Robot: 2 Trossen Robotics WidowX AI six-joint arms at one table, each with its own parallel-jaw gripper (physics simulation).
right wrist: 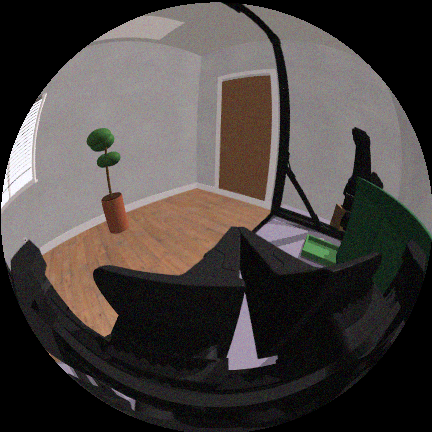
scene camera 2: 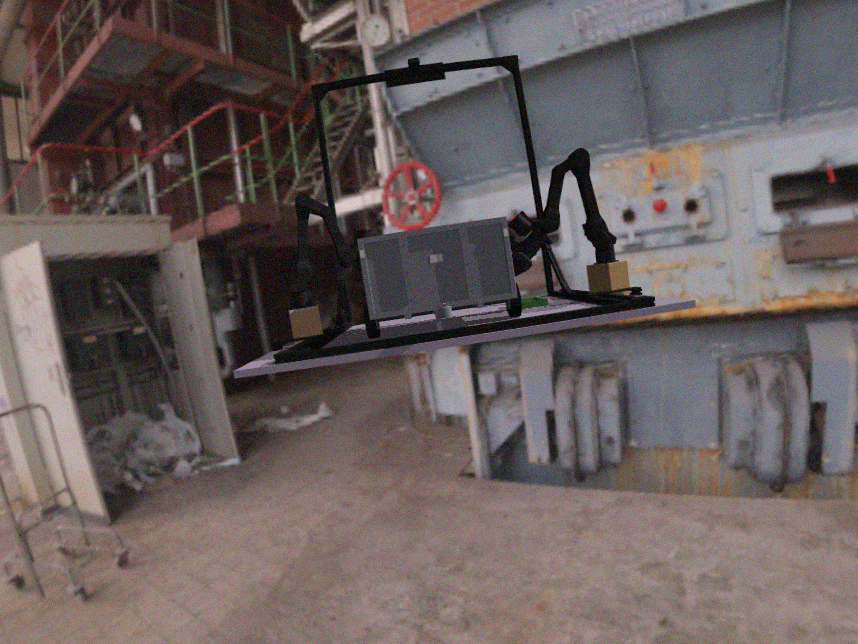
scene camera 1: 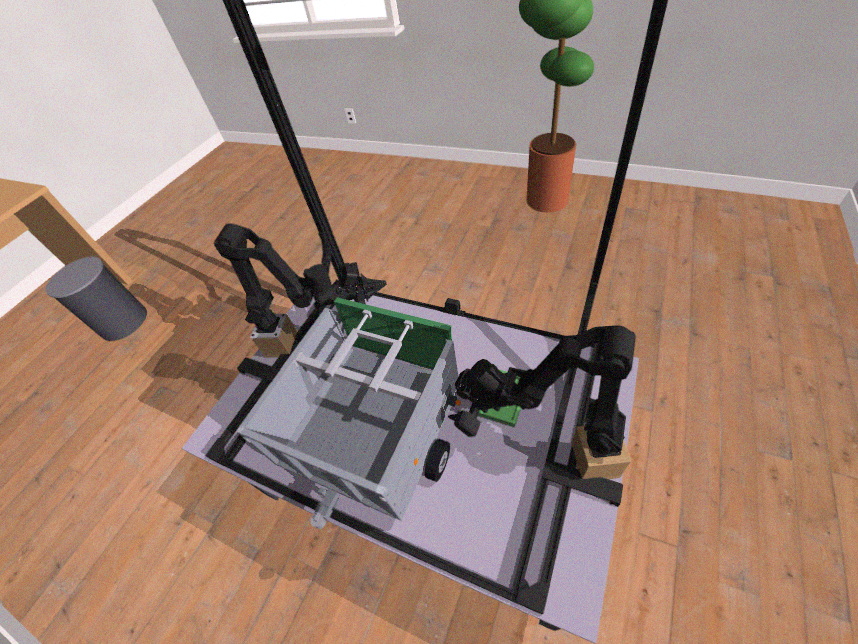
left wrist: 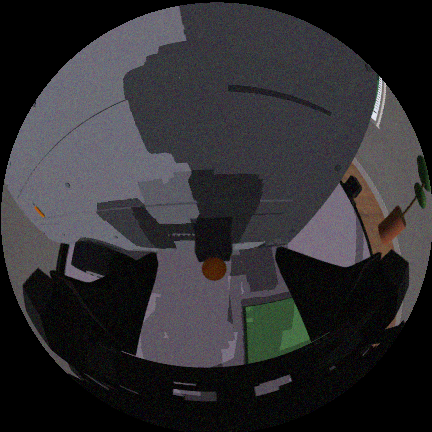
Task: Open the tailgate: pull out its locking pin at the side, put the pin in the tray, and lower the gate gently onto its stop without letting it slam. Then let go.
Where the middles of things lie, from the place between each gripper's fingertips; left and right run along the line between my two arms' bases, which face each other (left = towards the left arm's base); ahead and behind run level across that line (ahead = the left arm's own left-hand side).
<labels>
My right gripper is now 37 cm short of the grey truck bed (scene camera 1: 363,426), 11 cm to the right of it and 10 cm above it.
The grey truck bed lies 14 cm ahead of my left hand, 20 cm to the right of it and 4 cm above it.
</labels>
